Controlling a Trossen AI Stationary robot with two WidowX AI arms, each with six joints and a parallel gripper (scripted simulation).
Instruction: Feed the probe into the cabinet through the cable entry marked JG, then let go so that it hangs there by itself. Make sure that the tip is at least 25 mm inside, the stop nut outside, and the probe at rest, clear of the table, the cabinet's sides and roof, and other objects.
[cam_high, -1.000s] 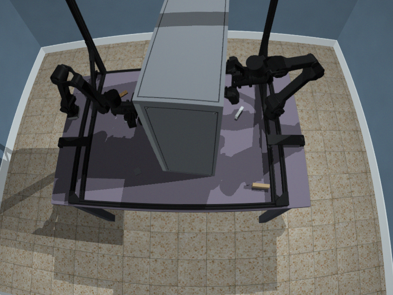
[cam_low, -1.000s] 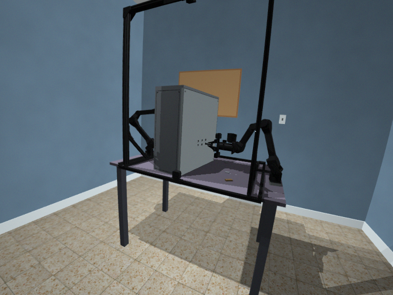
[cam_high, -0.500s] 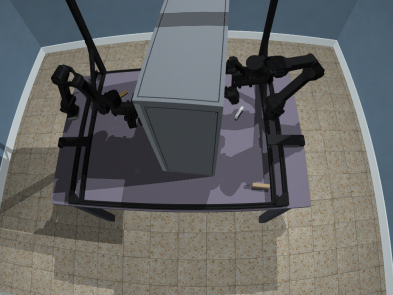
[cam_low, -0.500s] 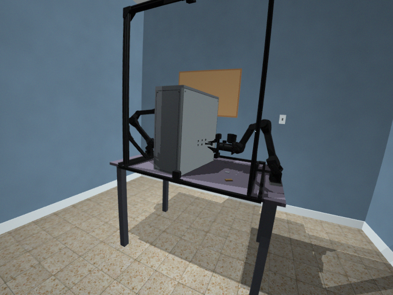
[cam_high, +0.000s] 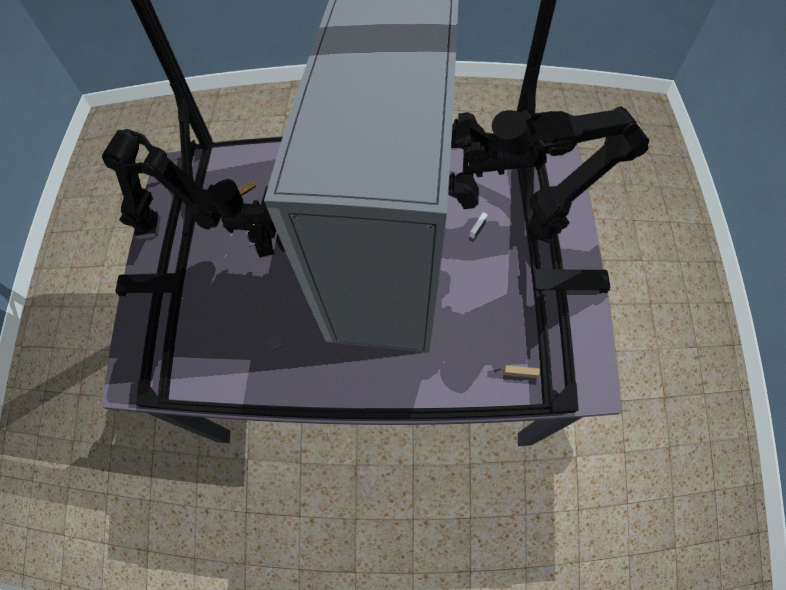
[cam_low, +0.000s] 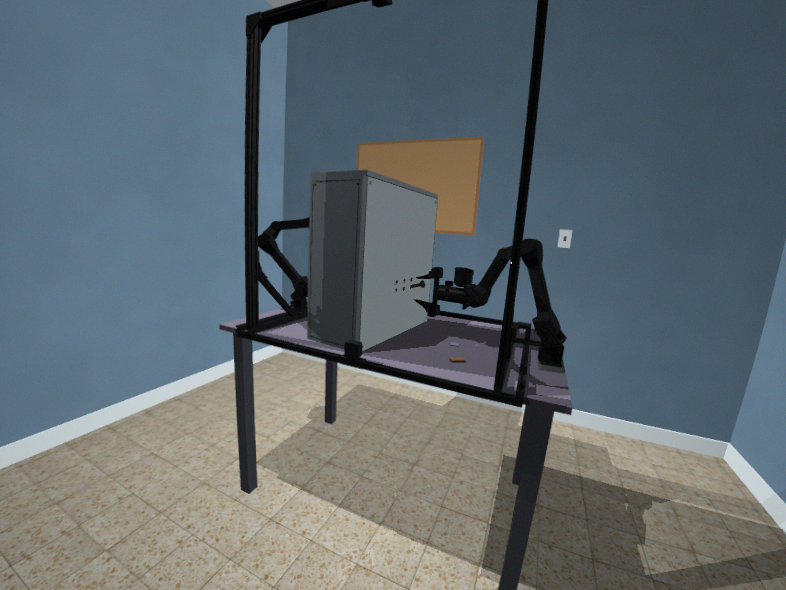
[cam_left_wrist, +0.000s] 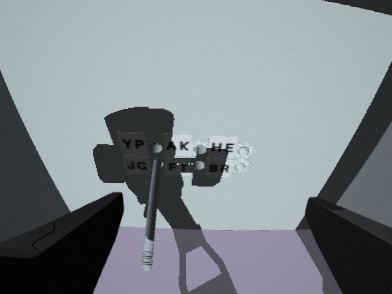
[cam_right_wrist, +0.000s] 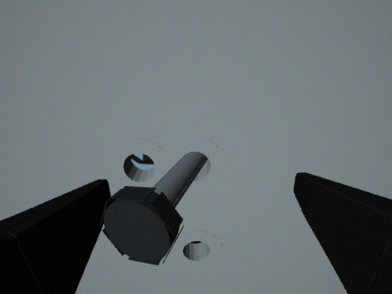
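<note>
Right now my right hand is 7 cm to the right of the JG mark and 4 cm short of it. Round my right hand: wooden block (47 cm to the left, 26 cm ahead, 16 cm below); probe (10 cm to the left, 1 cm below, 1 cm ahead); white block (38 cm to the left, 16 cm below, 10 cm behind).
</note>
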